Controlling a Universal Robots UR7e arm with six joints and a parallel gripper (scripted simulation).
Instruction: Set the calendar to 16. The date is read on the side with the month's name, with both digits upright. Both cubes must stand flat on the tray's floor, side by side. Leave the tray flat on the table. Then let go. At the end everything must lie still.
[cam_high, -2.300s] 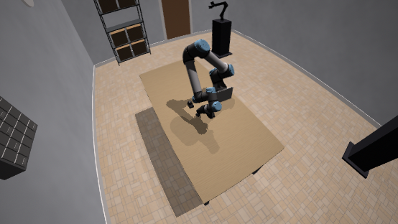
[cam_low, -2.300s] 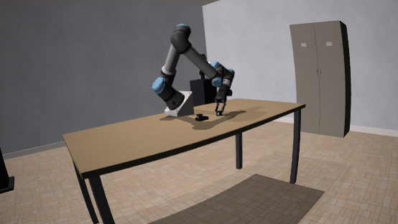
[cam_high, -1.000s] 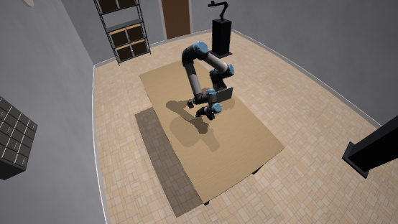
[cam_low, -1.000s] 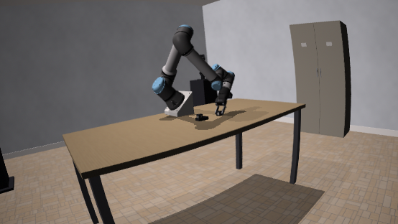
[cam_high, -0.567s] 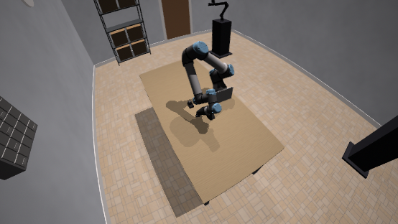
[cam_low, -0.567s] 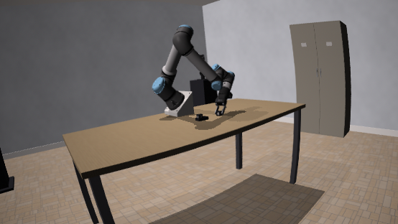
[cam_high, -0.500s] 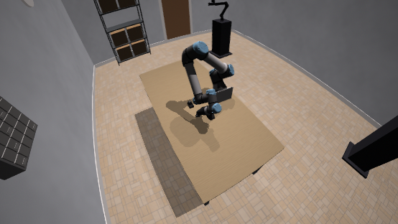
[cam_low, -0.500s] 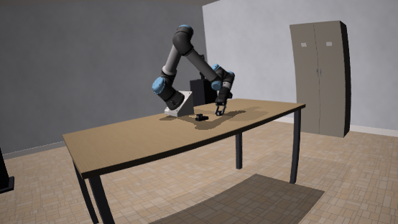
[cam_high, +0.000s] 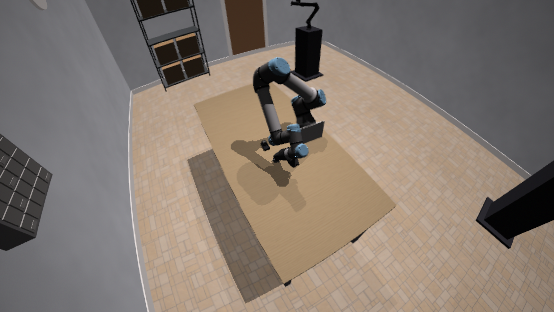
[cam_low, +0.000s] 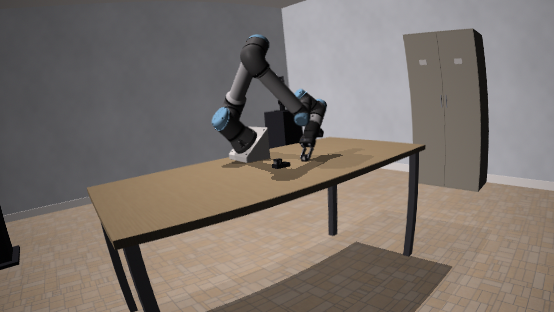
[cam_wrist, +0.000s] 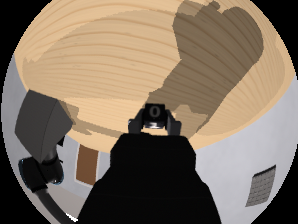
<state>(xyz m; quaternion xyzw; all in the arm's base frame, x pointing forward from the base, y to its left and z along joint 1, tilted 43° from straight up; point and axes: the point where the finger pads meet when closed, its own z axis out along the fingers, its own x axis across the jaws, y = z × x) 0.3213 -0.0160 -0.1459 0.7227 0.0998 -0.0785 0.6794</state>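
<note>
Right now my hand is 1 cm to the left of the black date cube and 1 cm above it. Round my hand: dark calendar tray: 16 cm to the right, 1 cm below, 1 cm behind.
</note>
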